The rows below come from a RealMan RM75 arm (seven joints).
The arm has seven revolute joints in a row. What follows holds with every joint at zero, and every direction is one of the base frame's. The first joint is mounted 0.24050 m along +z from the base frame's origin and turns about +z. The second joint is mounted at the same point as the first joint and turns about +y. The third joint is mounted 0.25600 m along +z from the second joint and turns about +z. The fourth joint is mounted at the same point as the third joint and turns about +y. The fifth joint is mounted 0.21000 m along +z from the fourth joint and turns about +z. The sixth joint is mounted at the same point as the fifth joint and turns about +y. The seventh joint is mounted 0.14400 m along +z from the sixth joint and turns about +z. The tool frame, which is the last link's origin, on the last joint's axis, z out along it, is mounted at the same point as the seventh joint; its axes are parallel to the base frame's.
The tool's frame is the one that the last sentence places.
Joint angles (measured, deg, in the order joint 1, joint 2, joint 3, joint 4, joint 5, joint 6, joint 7), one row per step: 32.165 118.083 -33.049 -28.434 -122.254 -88.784 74.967; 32.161 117.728 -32.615 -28.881 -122.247 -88.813 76.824; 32.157 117.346 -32.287 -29.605 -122.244 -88.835 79.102; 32.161 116.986 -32.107 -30.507 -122.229 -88.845 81.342; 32.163 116.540 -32.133 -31.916 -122.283 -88.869 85.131; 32.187 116.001 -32.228 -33.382 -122.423 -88.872 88.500; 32.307 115.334 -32.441 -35.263 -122.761 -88.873 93.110; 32.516 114.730 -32.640 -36.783 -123.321 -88.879 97.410; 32.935 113.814 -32.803 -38.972 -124.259 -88.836 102.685
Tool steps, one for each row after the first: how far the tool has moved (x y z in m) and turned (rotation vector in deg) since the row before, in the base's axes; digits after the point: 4 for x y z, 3 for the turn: 0.0014 0.0023 0.0048 0.100 0.245 -1.602; 0.0013 0.0028 0.0057 0.075 0.160 -1.787; 0.0010 0.0030 0.0059 0.116 0.018 -1.596; 0.0010 0.0039 0.0077 -0.233 0.067 -2.606; 0.0011 0.0041 0.0084 -0.045 -0.263 -2.176; 0.0007 0.0051 0.0103 -0.244 -0.325 -2.938; 0.0003 0.0043 0.0085 -0.443 -0.295 -2.802; -0.0001 0.0067 0.0129 -0.125 -0.832 -3.252
